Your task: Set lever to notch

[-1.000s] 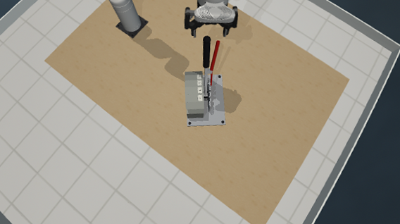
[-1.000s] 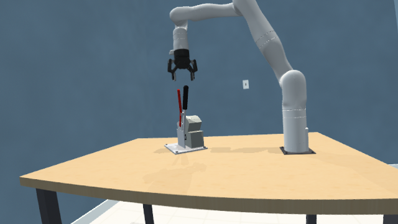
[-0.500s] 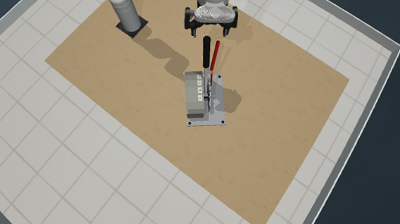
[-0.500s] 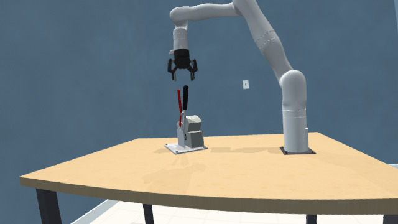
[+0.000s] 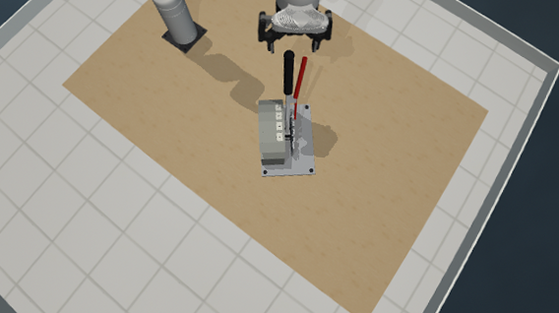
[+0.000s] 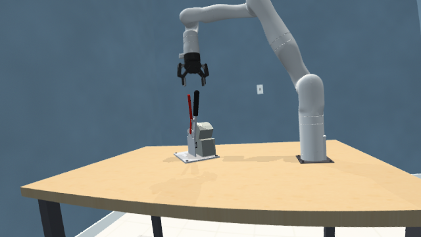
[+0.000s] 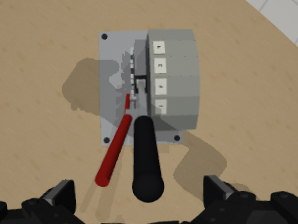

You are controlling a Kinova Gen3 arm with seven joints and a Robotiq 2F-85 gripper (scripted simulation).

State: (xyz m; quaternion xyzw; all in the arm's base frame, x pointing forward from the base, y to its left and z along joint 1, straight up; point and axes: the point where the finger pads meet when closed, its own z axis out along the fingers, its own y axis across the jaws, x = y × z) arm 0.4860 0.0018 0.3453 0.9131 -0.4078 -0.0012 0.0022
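Right now my hand is 4 cm short of the red bar, 2 cm to the left of it and 16 cm above it.
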